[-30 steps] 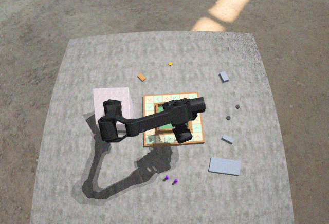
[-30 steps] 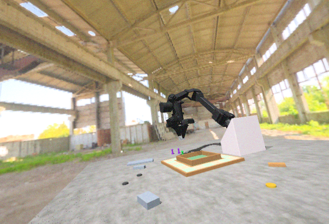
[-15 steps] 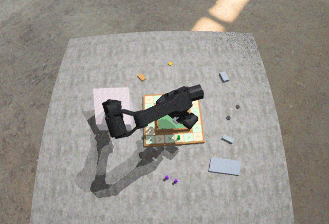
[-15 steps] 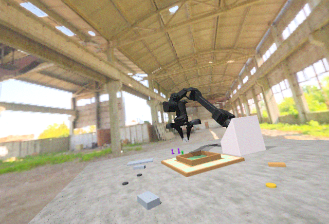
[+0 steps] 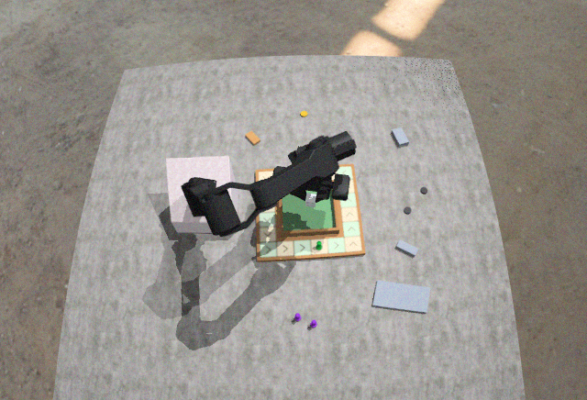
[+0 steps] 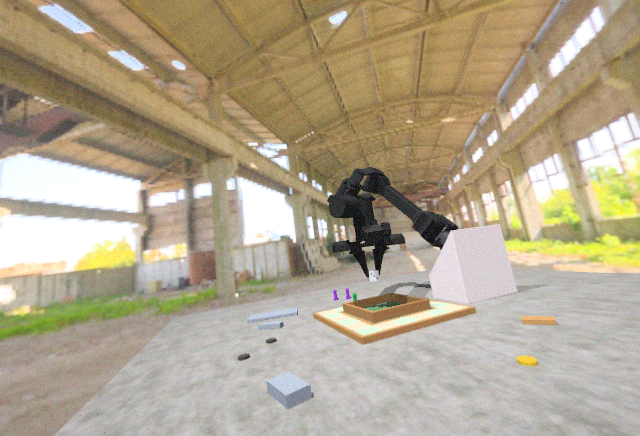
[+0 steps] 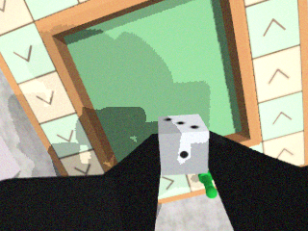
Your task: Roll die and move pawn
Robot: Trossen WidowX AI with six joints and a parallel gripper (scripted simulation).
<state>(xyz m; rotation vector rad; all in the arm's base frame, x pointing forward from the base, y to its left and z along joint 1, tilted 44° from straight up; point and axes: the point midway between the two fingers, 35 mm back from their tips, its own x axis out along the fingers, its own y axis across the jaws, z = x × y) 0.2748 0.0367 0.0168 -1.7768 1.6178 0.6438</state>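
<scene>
The green pawn is 3 cm ahead of my gripper tip, 9 cm to the right of it and 7 cm below it. From my gripper tip the other things lie so: green dice tray (1 cm behind, 2 cm to the left, 9 cm below); orange tile (20 cm behind, 25 cm to the left, 9 cm below); white die (right at my gripper tip).
</scene>
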